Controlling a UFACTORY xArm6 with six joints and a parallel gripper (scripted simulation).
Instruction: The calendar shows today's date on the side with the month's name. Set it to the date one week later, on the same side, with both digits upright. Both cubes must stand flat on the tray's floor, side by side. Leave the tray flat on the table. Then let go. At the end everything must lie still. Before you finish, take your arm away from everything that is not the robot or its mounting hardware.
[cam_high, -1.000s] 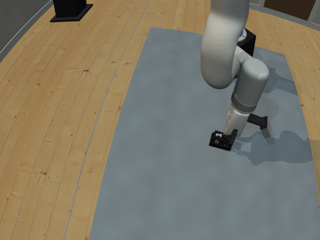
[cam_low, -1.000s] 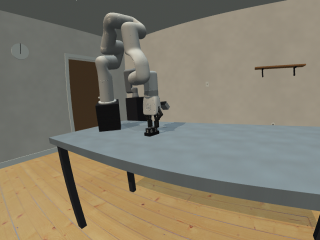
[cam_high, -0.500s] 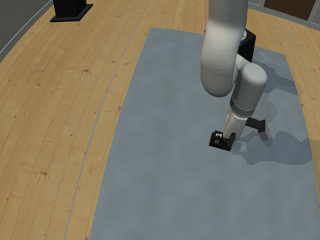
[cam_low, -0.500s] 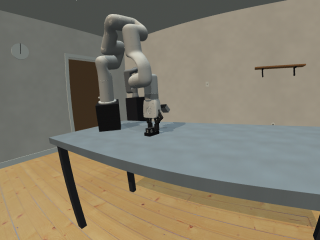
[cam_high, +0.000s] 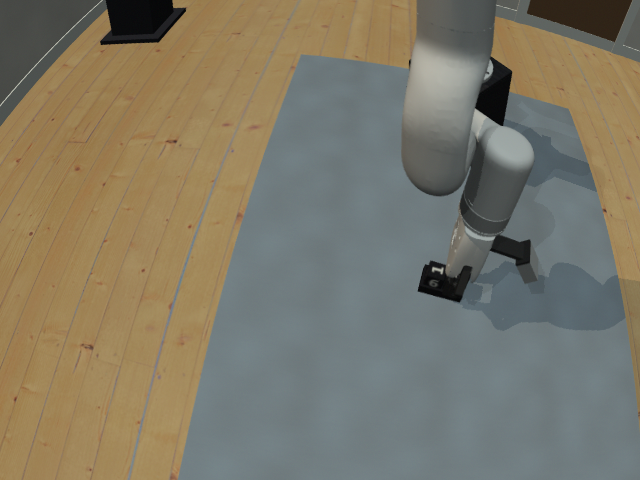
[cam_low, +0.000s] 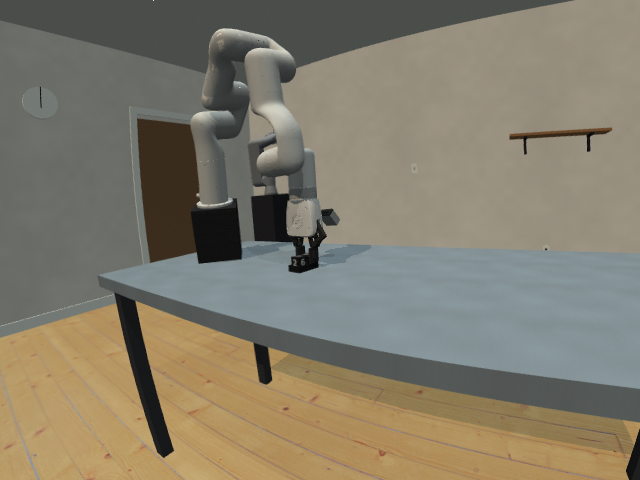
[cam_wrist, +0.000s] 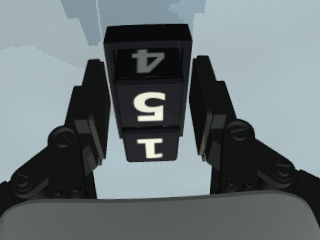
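Now: hand 2 cm to the left of the black tray and 3 cm above it.
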